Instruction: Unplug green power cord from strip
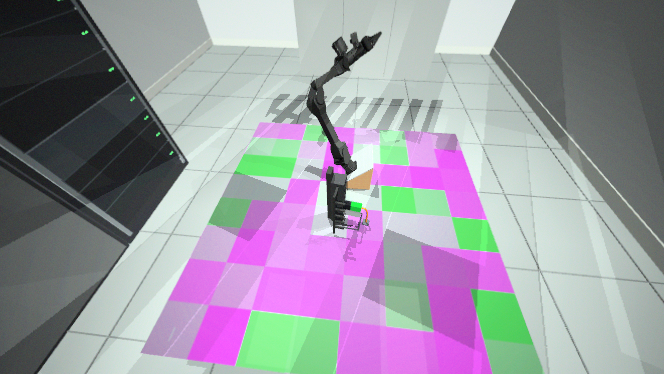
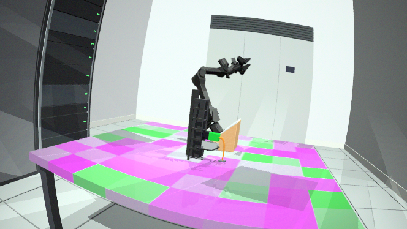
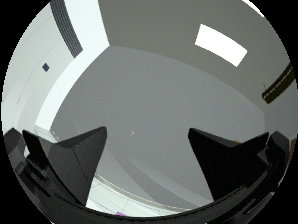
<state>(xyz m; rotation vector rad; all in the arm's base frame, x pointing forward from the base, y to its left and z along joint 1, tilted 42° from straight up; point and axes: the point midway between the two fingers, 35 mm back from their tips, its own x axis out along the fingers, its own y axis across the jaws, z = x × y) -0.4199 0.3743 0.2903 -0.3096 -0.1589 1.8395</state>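
Right now my gripper tip is 71 cm short of the green plug, 43 cm above it and 11 cm to the left of it.
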